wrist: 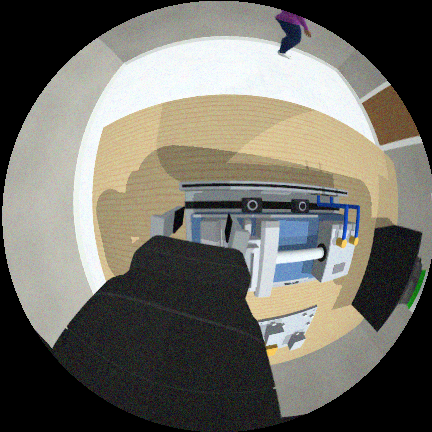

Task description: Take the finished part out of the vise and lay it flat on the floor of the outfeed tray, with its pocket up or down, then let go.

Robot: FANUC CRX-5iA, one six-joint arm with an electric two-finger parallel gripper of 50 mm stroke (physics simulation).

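Places are measured from the arm's base along level axes (x up, y right, z ahead), in centimetres.
Where they show: gripper, between the fingertips: (204,218).
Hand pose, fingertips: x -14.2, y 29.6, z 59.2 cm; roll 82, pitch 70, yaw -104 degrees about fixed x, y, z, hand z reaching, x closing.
Observation:
After its pixels a point has its place.
The vise (267,257) {x -12.8, y 24.2, z 52.7 cm} is in the middle of the wrist view, with a blue bed, an upright pale grey jaw and a white rod running right to a grey end block. A pale grey piece with a rectangular recess (253,267) {x -11.0, y 24.2, z 54.7 cm}, seemingly the finished part, is beside that jaw's left side. It is partly hidden behind the right finger and the dark gripper body. My gripper (204,218) {x -14.2, y 29.6, z 59.2 cm} is open and empty, its black-padded fingers wide apart over the left end of the vise, left of that piece. The outfeed tray does not show in this view.
A grey rail (262,188) {x -17.5, y 32.1, z 51.1 cm} runs behind the vise, with two black ring-faced fittings below it. Blue hoses (358,220) {x -11.4, y 26.0, z 37.6 cm} rise from yellow fittings on the end block. A grey plate with blocks (290,327) {x -21.6, y -4.8, z 43.7 cm} is in front. A dark body (390,270) {x -9.8, y 7.1, z 12.4 cm} stands out at right. A person (291,32) is beyond the table.

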